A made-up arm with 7 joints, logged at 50 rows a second.
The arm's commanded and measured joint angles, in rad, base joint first. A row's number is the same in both.
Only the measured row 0 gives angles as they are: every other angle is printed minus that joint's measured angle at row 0.
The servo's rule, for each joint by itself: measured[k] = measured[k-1] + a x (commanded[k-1-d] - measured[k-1]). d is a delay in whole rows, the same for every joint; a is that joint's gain. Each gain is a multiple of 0.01, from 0.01 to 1. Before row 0 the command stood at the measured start. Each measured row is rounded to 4 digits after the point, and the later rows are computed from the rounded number. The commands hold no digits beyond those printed.
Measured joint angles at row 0:
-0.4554, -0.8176, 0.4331, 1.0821, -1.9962, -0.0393, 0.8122
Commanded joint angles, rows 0 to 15:
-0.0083, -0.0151, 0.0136, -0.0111, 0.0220, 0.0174, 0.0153
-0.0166, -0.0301, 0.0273, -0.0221, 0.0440, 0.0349, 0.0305
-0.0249, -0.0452, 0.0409, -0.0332, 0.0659, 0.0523, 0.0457
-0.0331, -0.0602, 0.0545, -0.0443, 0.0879, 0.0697, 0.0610
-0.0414, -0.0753, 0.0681, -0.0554, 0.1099, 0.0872, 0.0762
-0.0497, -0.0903, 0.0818, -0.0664, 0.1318, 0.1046, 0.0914
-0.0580, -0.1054, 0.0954, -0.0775, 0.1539, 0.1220, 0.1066
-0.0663, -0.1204, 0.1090, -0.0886, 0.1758, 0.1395, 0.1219
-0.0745, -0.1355, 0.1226, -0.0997, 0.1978, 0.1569, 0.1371
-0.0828, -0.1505, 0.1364, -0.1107, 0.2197, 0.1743, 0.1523
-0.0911, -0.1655, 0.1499, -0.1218, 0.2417, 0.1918, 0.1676
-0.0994, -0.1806, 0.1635, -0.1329, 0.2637, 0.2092, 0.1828
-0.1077, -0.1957, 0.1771, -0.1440, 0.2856, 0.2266, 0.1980
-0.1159, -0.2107, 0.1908, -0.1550, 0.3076, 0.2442, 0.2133
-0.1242, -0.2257, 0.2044, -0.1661, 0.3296, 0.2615, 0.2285
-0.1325, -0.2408, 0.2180, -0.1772, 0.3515, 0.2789, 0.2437
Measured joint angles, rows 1 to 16:
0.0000, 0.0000, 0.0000, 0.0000, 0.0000, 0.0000, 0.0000
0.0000, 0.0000, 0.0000, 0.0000, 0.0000, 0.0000, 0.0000
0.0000, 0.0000, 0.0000, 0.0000, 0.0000, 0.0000, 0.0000
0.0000, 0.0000, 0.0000, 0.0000, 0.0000, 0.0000, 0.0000
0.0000, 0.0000, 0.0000, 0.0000, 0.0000, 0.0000, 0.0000
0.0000, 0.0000, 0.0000, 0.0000, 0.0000, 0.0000, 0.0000
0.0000, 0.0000, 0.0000, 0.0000, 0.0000, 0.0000, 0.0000
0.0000, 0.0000, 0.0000, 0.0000, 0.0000, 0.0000, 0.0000
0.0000, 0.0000, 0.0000, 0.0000, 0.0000, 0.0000, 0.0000
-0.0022, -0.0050, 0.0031, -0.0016, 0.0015, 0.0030, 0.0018
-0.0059, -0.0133, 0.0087, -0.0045, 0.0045, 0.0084, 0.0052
-0.0108, -0.0238, 0.0161, -0.0085, 0.0088, 0.0159, 0.0101
-0.0166, -0.0358, 0.0249, -0.0135, 0.0143, 0.0250, 0.0162
-0.0230, -0.0488, 0.0348, -0.0194, 0.0210, 0.0356, 0.0234
-0.0299, -0.0625, 0.0456, -0.0260, 0.0288, 0.0473, 0.0316
-0.0372, -0.0767, 0.0571, -0.0332, 0.0376, 0.0600, 0.0406
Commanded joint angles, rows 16 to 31:
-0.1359, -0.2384, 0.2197, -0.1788, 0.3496, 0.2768, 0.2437
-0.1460, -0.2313, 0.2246, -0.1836, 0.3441, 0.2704, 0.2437
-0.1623, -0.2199, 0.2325, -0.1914, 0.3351, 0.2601, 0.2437
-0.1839, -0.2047, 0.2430, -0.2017, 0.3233, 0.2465, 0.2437
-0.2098, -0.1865, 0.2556, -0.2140, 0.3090, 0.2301, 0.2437
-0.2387, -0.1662, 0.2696, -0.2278, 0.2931, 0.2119, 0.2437
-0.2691, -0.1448, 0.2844, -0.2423, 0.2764, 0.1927, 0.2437
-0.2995, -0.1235, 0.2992, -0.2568, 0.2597, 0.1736, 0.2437
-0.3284, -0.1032, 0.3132, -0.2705, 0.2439, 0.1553, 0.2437
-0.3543, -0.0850, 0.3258, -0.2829, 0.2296, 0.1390, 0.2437
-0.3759, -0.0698, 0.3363, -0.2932, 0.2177, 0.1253, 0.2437
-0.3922, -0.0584, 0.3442, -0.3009, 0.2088, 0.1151, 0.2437
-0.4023, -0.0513, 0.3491, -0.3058, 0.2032, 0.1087, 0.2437
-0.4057, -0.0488, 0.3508, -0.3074, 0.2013, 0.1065, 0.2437
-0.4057, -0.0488, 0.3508, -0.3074, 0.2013, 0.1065, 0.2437
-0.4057, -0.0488, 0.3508, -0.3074, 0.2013, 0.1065, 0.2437
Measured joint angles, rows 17 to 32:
-0.0448, -0.0911, 0.0690, -0.0410, 0.0473, 0.0735, 0.0504
-0.0525, -0.1058, 0.0813, -0.0492, 0.0578, 0.0877, 0.0608
-0.0604, -0.1206, 0.0940, -0.0578, 0.0691, 0.1024, 0.0718
-0.0684, -0.1354, 0.1069, -0.0668, 0.0812, 0.1176, 0.0833
-0.0765, -0.1503, 0.1199, -0.0761, 0.0940, 0.1332, 0.0952
-0.0846, -0.1653, 0.1331, -0.0856, 0.1074, 0.1491, 0.1075
-0.0927, -0.1803, 0.1464, -0.0953, 0.1214, 0.1653, 0.1202
-0.1009, -0.1953, 0.1597, -0.1052, 0.1360, 0.1817, 0.1332
-0.1091, -0.2103, 0.1731, -0.1153, 0.1511, 0.1982, 0.1465
-0.1161, -0.2196, 0.1838, -0.1242, 0.1650, 0.2116, 0.1582
-0.1239, -0.2235, 0.1932, -0.1325, 0.1775, 0.2216, 0.1685
-0.1339, -0.2223, 0.2022, -0.1407, 0.1885, 0.2281, 0.1775
-0.1469, -0.2165, 0.2116, -0.1492, 0.1979, 0.2312, 0.1854
-0.1633, -0.2066, 0.2217, -0.1583, 0.2057, 0.2310, 0.1924
-0.1829, -0.1933, 0.2327, -0.1680, 0.2118, 0.2278, 0.1986
-0.2053, -0.1773, 0.2446, -0.1784, 0.2163, 0.2218, 0.2040

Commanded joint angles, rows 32 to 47:
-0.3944, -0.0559, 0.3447, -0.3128, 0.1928, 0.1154, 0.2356
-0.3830, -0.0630, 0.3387, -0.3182, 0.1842, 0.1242, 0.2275
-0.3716, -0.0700, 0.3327, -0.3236, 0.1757, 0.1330, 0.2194
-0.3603, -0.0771, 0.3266, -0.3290, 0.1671, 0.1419, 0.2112
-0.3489, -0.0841, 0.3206, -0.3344, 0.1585, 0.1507, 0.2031
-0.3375, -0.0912, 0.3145, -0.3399, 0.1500, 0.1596, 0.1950
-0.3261, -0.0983, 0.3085, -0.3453, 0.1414, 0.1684, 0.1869
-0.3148, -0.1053, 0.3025, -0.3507, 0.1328, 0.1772, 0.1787
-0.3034, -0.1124, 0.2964, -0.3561, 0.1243, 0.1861, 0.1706
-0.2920, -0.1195, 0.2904, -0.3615, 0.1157, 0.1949, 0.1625
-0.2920, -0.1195, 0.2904, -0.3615, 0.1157, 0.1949, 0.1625
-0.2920, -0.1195, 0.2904, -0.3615, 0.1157, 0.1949, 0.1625
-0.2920, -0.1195, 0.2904, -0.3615, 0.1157, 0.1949, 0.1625
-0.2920, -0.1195, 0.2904, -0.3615, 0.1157, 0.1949, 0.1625
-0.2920, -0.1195, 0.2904, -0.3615, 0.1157, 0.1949, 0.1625
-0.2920, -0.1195, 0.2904, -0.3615, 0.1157, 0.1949, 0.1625
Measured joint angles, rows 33 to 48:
-0.2298, -0.1595, 0.2572, -0.1894, 0.2193, 0.2136, 0.2088
-0.2554, -0.1409, 0.2701, -0.2008, 0.2210, 0.2037, 0.2130
-0.2811, -0.1225, 0.2829, -0.2123, 0.2216, 0.1927, 0.2167
-0.3057, -0.1051, 0.2952, -0.2236, 0.2213, 0.1812, 0.2199
-0.3282, -0.0897, 0.3065, -0.2344, 0.2204, 0.1700, 0.2228
-0.3475, -0.0770, 0.3163, -0.2444, 0.2192, 0.1596, 0.2253
-0.3626, -0.0677, 0.3242, -0.2532, 0.2179, 0.1506, 0.2275
-0.3738, -0.0615, 0.3303, -0.2608, 0.2167, 0.1431, 0.2294
-0.3821, -0.0573, 0.3350, -0.2673, 0.2156, 0.1369, 0.2311
-0.3853, -0.0568, 0.3372, -0.2737, 0.2140, 0.1332, 0.2316
-0.3847, -0.0588, 0.3375, -0.2799, 0.2119, 0.1317, 0.2311
-0.3813, -0.0625, 0.3364, -0.2860, 0.2094, 0.1319, 0.2297
-0.3758, -0.0673, 0.3341, -0.2920, 0.2064, 0.1336, 0.2275
-0.3688, -0.0728, 0.3310, -0.2979, 0.2030, 0.1365, 0.2246
-0.3607, -0.0789, 0.3272, -0.3038, 0.1993, 0.1404, 0.2210
-0.3517, -0.0853, 0.3229, -0.3096, 0.1952, 0.1452, 0.2169

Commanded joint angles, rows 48 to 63:
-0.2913, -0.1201, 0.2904, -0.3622, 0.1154, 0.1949, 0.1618
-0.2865, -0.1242, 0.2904, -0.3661, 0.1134, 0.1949, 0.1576
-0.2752, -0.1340, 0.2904, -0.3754, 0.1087, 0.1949, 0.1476
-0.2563, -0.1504, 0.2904, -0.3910, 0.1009, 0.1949, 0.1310
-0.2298, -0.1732, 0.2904, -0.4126, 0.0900, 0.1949, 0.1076
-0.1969, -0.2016, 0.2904, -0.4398, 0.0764, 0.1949, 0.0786
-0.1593, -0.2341, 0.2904, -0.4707, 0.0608, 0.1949, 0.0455
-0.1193, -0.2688, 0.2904, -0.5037, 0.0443, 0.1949, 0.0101
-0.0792, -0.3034, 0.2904, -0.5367, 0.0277, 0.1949, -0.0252
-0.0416, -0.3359, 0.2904, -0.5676, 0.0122, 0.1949, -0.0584
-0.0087, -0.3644, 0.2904, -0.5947, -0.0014, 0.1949, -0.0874
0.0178, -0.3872, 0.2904, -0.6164, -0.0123, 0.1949, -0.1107
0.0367, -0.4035, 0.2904, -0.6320, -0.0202, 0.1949, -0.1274
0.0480, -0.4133, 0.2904, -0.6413, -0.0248, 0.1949, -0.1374
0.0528, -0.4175, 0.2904, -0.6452, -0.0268, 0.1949, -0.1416
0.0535, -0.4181, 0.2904, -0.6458, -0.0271, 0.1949, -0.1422
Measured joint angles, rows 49 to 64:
-0.3421, -0.0919, 0.3182, -0.3154, 0.1908, 0.1506, 0.2123
-0.3320, -0.0987, 0.3132, -0.3211, 0.1861, 0.1566, 0.2073
-0.3216, -0.1056, 0.3080, -0.3268, 0.1812, 0.1631, 0.2019
-0.3139, -0.1102, 0.3040, -0.3317, 0.1766, 0.1685, 0.1972
-0.3082, -0.1133, 0.3009, -0.3359, 0.1723, 0.1730, 0.1930
-0.3040, -0.1153, 0.2985, -0.3395, 0.1683, 0.1767, 0.1893
-0.3009, -0.1167, 0.2966, -0.3426, 0.1646, 0.1798, 0.1861
-0.2986, -0.1176, 0.2952, -0.3452, 0.1612, 0.1824, 0.1833
-0.2969, -0.1182, 0.2941, -0.3475, 0.1580, 0.1845, 0.1808
-0.2954, -0.1188, 0.2932, -0.3496, 0.1550, 0.1863, 0.1785
-0.2931, -0.1206, 0.2926, -0.3519, 0.1521, 0.1878, 0.1760
-0.2884, -0.1250, 0.2921, -0.3552, 0.1491, 0.1890, 0.1726
-0.2801, -0.1334, 0.2917, -0.3602, 0.1457, 0.1900, 0.1676
-0.2670, -0.1465, 0.2914, -0.3675, 0.1418, 0.1908, 0.1604
-0.2488, -0.1647, 0.2912, -0.3776, 0.1372, 0.1915, 0.1506
-0.2255, -0.1876, 0.2910, -0.3906, 0.1319, 0.1921, 0.1380

